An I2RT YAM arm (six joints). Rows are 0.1 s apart.
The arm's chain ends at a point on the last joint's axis. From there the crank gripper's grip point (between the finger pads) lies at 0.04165 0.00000 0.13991 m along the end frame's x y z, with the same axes.
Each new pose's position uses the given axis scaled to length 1; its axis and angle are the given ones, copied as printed.
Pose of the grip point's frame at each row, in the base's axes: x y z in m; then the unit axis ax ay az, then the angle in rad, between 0 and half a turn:
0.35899, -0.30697, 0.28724, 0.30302, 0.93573, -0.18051, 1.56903
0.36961, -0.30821, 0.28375, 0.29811, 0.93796, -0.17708, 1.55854
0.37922, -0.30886, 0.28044, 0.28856, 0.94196, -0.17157, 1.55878
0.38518, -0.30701, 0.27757, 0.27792, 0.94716, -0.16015, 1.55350
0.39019, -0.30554, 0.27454, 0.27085, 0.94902, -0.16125, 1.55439
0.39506, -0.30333, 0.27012, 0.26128, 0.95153, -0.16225, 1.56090
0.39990, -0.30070, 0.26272, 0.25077, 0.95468, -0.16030, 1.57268
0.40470, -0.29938, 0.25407, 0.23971, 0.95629, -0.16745, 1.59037
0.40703, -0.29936, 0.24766, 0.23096, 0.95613, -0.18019, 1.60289
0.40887, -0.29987, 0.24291, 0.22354, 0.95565, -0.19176, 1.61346
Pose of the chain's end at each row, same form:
0.23182, -0.24525, 0.32369, 0.30302, 0.93573, -0.18051, 1.56903
0.24152, -0.24768, 0.31894, 0.29811, 0.93796, -0.17708, 1.55854
0.25036, -0.25019, 0.31596, 0.28856, 0.94196, -0.17157, 1.55878
0.25492, -0.25138, 0.31289, 0.27792, 0.94716, -0.16015, 1.55350
0.25975, -0.25041, 0.30998, 0.27085, 0.94902, -0.16125, 1.55439
0.26458, -0.24888, 0.30647, 0.26128, 0.95153, -0.16225, 1.56090
0.26942, -0.24748, 0.30082, 0.25077, 0.95468, -0.16030, 1.57268
0.27503, -0.24577, 0.29434, 0.23971, 0.95629, -0.16745, 1.59037
0.27838, -0.24418, 0.28905, 0.23096, 0.95613, -0.18019, 1.60289
0.28115, -0.24319, 0.28514, 0.22354, 0.95565, -0.19176, 1.61346

